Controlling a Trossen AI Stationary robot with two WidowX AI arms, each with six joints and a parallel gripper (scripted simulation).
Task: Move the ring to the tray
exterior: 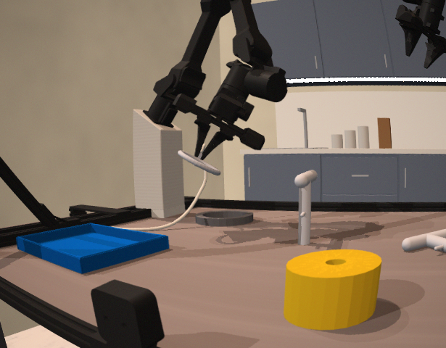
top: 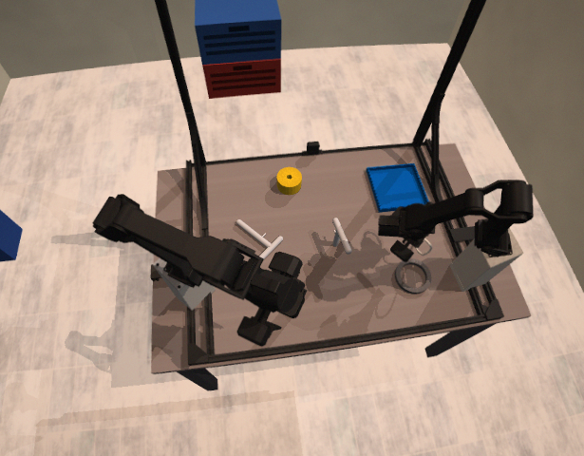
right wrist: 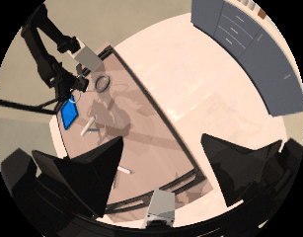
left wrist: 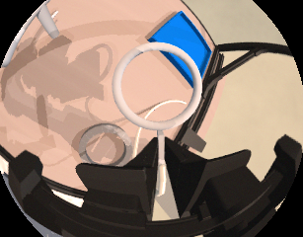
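My left gripper is now 28 cm past the blue tray, 4 cm to the right of it and 15 cm above it. The rest, counted from my left hand: dark grey ring 8 cm ahead, 1 cm to the left, 15 cm below; then white T-shaped pipe 8 cm behind, 47 cm to the right, 15 cm below; then yellow cylinder 32 cm behind, 37 cm to the right, 13 cm below.
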